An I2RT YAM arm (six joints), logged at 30 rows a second.
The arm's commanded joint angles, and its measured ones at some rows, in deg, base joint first. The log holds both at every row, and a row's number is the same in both.
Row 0, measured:
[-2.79 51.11 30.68 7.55 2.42 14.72]
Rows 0 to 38, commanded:
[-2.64 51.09 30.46 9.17 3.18 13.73]
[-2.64 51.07 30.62 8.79 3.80 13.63]
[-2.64 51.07 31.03 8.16 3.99 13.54]
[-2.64 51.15 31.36 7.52 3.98 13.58]
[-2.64 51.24 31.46 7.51 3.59 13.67]
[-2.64 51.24 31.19 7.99 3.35 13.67]
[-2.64 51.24 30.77 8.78 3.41 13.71]
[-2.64 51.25 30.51 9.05 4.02 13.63]
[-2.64 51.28 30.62 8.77 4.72 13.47]
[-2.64 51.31 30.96 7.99 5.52 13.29]
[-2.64 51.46 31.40 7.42 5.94 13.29]
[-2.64 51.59 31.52 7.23 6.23 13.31]
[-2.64 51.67 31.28 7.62 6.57 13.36]
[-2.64 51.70 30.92 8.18 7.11 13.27]
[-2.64 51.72 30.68 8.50 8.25 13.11]
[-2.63 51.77 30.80 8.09 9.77 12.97]
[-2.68 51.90 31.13 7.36 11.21 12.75]
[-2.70 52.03 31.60 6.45 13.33 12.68]
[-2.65 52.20 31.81 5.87 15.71 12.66]
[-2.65 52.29 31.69 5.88 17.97 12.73]
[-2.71 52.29 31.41 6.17 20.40 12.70]
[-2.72 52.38 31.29 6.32 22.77 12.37]
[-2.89 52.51 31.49 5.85 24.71 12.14]
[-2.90 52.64 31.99 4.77 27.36 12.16]
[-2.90 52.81 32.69 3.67 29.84 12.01]
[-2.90 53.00 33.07 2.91 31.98 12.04]
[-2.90 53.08 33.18 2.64 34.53 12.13]
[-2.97 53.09 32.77 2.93 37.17 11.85]
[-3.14 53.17 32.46 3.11 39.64 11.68]
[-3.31 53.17 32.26 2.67 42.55 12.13]
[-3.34 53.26 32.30 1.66 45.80 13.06]
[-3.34 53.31 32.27 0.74 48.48 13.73]
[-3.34 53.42 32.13 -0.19 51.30 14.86]
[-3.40 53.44 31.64 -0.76 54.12 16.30]
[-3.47 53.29 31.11 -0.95 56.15 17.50]
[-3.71 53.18 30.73 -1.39 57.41 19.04]
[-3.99 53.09 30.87 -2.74 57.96 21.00]
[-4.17 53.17 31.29 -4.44 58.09 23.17]
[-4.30 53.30 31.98 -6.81 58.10 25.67]
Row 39, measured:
[-3.97 53.28 31.14 -2.11 52.14 18.76]
